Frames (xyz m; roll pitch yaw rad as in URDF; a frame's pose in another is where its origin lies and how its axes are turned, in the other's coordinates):
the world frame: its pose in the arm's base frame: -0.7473 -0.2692 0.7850 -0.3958 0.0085 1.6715
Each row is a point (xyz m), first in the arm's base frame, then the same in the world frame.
Working: the arm's base frame: its pose in the world frame: 0.1994 -0.4090 -1.0199 -0.0335 0.3945 -1.6799

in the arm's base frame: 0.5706 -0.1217 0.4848
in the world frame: 0.0168 -1.1078 -0.7881
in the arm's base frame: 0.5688 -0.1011 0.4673
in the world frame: 0.0376 -1.1014 -0.8042
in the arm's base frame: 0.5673 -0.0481 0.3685
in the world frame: 0.0914 -1.0670 -0.8964
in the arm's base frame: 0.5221 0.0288 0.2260
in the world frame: 0.1736 -0.9780 -1.0129
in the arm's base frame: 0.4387 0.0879 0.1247
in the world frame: 0.2417 -0.8681 -1.0762
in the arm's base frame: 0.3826 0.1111 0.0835
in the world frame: 0.2707 -0.8030 -1.0933
